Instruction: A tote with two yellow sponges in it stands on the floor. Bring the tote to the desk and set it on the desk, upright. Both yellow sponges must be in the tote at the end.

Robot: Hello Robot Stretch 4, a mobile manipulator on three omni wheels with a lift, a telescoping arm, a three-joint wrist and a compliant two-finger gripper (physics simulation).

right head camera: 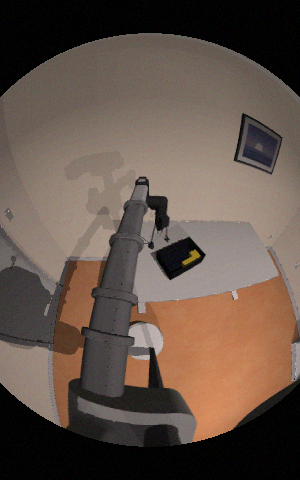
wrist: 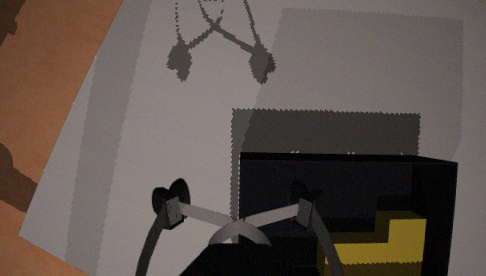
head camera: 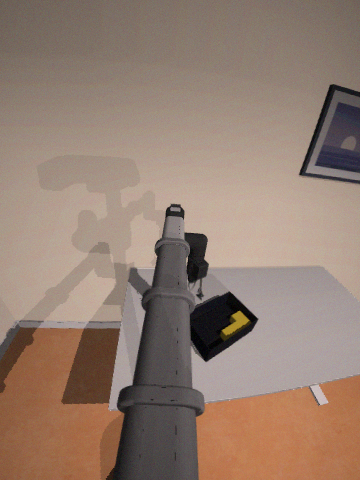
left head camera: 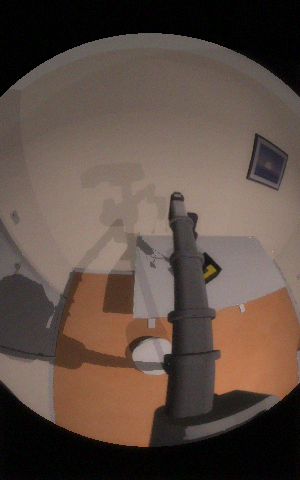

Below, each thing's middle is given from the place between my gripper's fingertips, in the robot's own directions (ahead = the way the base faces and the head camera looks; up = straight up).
Labels:
My hand is 170 mm to the left of the black tote [head camera: 207,321], 140 mm above it and 10 mm short of it. Also, from my hand: framed picture [right head camera: 257,145]: 880 mm to the right, 710 mm above, 570 mm ahead.

